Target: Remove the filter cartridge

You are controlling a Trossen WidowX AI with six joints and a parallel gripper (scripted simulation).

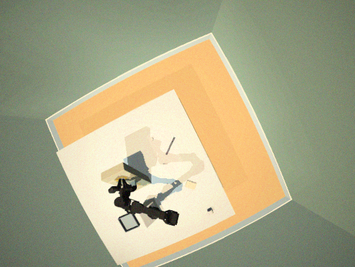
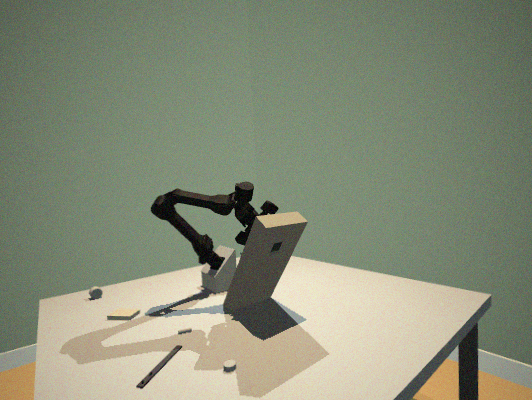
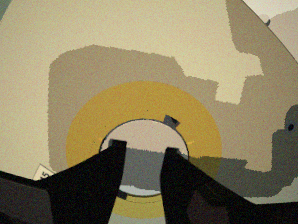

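The round filter cartridge lies 10 mm ahead of my gripper tip and 10 mm below it. From my gripper tip the other things lie so: service panel 40 mm behind, 80 mm below; dark-rimmed tray 420 mm behind, 300 mm to the left, 250 mm below; tan pad 380 mm behind, 380 mm to the right, 250 mm below.
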